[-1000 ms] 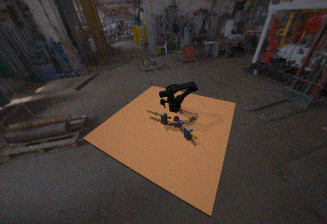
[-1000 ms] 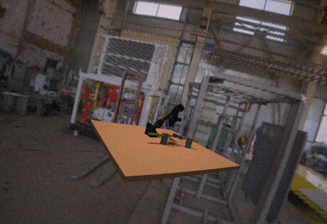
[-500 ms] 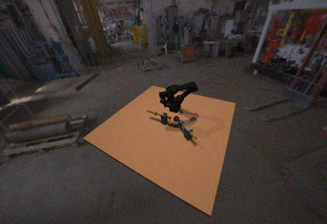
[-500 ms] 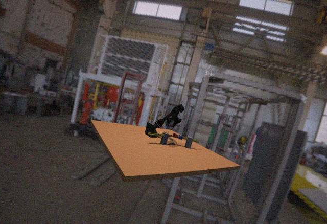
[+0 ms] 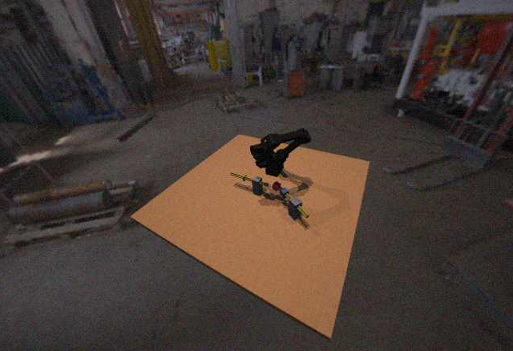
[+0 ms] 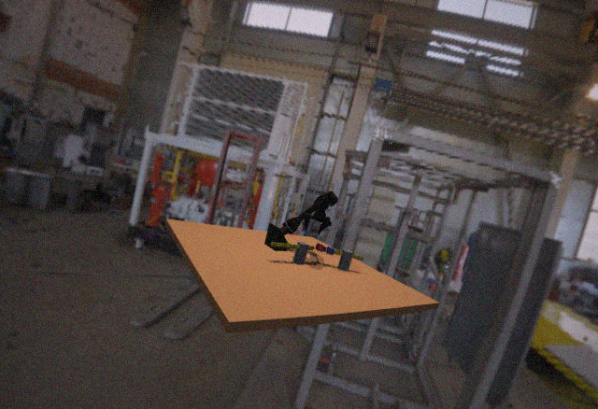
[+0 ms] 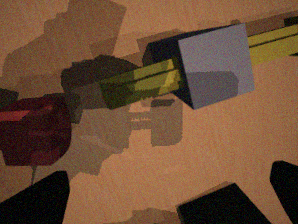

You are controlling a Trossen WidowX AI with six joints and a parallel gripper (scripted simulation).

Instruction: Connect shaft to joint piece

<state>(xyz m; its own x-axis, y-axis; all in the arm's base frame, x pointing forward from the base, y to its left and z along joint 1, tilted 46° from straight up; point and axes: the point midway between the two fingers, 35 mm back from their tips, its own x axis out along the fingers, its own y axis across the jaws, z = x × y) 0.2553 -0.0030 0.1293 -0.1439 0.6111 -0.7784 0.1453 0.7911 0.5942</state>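
My gripper tip is now 10 mm short of the red joint piece, 90 mm to the right of it and 90 mm above it.
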